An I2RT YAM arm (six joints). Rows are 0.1 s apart.
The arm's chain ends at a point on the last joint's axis. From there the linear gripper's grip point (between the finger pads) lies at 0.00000 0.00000 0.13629 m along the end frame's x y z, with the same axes.
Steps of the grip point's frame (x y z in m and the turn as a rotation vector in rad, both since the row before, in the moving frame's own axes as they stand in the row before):
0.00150, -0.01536, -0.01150, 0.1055, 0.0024, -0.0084
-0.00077, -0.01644, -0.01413, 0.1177, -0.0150, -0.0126
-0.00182, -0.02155, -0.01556, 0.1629, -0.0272, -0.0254
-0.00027, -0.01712, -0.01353, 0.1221, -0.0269, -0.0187
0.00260, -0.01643, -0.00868, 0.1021, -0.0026, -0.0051
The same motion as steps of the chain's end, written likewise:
0.00123, -0.00101, -0.01074, 0.1055, 0.0024, -0.0084
0.00137, -0.00045, -0.01317, 0.1177, -0.0150, -0.0126
0.00215, 0.00050, -0.01371, 0.1629, -0.0272, -0.0254
0.00354, -0.00056, -0.01247, 0.1221, -0.0269, -0.0187
0.00299, -0.00254, -0.00797, 0.1021, -0.0026, -0.0051

